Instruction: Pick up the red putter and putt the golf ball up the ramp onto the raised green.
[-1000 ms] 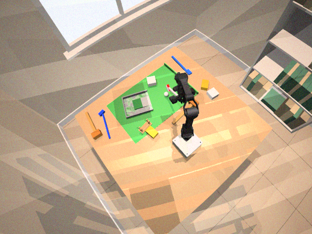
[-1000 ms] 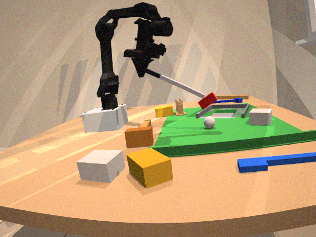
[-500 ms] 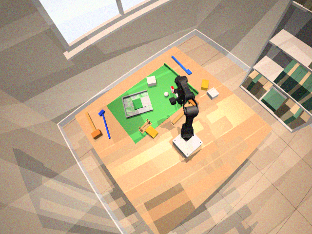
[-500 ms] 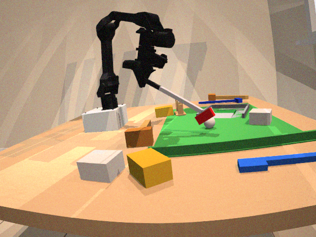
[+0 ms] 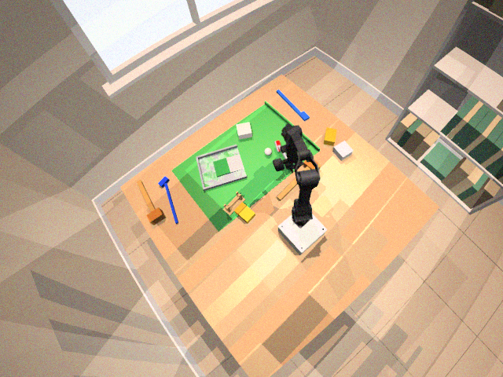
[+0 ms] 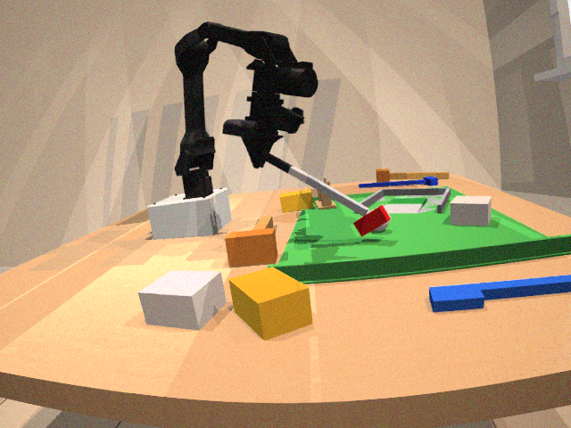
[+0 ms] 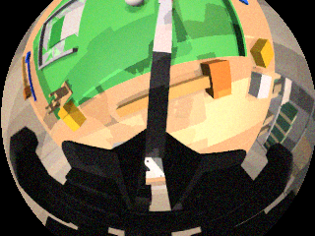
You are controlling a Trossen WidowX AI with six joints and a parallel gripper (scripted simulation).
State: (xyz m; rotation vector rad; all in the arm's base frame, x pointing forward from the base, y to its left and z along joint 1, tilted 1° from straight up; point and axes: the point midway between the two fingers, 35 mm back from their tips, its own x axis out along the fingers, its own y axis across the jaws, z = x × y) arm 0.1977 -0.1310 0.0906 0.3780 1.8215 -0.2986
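Right now my gripper tip is 130 mm short of the red putter, 50 mm to the left of it and 50 mm above it. Also, from my gripper tip: green mat (290 mm ahead, 150 mm below, 90 mm to the left); then white golf ball (230 mm ahead, 130 mm below, 30 mm to the right); then wooden stand (310 mm to the left, 120 mm ahead, 110 mm below).
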